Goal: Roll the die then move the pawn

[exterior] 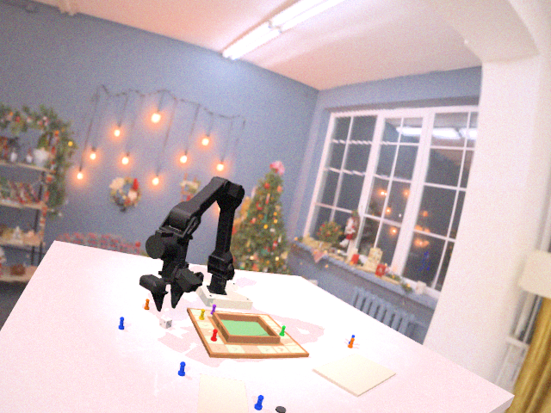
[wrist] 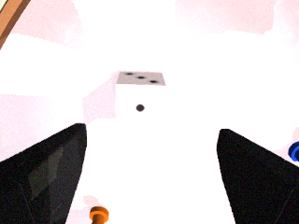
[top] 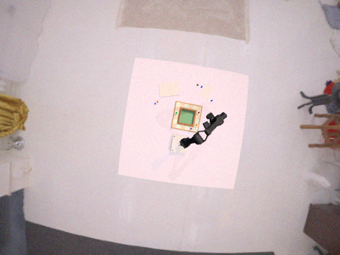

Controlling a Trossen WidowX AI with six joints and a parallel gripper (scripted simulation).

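The white die is 4 cm below my gripper tip. Also, from my gripper tip: purple pawn 10 cm behind, 17 cm to the left, 3 cm below; then red pawn 8 cm ahead, 12 cm to the left, 3 cm below; then yellow pawn 6 cm behind, 12 cm to the left, 3 cm below.
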